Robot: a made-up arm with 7 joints.
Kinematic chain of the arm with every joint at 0, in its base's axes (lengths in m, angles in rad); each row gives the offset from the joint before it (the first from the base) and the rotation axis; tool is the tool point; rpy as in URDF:
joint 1: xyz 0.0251 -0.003 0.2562 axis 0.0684 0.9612 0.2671
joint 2: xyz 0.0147 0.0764 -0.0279 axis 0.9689 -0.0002 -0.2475
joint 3: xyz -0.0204 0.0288 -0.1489 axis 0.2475 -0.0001 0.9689
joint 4: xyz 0.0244 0.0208 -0.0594 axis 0.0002 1 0
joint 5: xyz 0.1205 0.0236 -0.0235 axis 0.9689 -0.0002 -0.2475
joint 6: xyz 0.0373 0.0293 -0.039 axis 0.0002 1 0
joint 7: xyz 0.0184 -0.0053 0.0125 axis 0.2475 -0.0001 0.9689
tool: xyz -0.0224 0.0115 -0.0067 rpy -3.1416 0 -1.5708
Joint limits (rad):
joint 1: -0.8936..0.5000
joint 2: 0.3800..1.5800
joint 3: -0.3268..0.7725
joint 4: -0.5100..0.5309
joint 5: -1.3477..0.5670
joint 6: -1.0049..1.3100
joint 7: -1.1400..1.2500
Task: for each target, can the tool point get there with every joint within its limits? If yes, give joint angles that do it. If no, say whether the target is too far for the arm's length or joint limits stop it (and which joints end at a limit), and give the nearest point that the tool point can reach.
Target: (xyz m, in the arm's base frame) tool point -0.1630 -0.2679 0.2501
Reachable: no: joint limits stop it (at a limit: joint 1, joint 2, joint 3, joint 4, joint 5, joint 6) | nearest point 0.0748 0.1323 0.0084 | short by 0.524 m
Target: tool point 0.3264 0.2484 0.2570
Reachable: yes | joints -0.7389 0.5727 0.2221 -0.1145 -0.0687 0.0593 0.2708
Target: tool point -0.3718 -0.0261 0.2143
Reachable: no: joint limits stop it (at a limit: joint 1, joint 2, joint 3, joint 4, joint 5, joint 6) | nearest point -0.0569 0.1955 -0.0939 | short by 0.493 m
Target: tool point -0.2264 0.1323 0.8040
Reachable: no: too far | nearest point 0.0354 0.1924 0.5150 | short by 0.395 m
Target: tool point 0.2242 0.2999 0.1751
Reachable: yes | joints 0.3737 1.4436 0.0573 -0.1269 0.2119 0.4956 1.0624
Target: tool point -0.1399 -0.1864 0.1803
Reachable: no: joint limits stop it (at a limit: joint 1, joint 2, joint 3, joint 4, joint 5, joint 6) | nearest point 0.0737 0.1322 0.0071 | short by 0.421 m
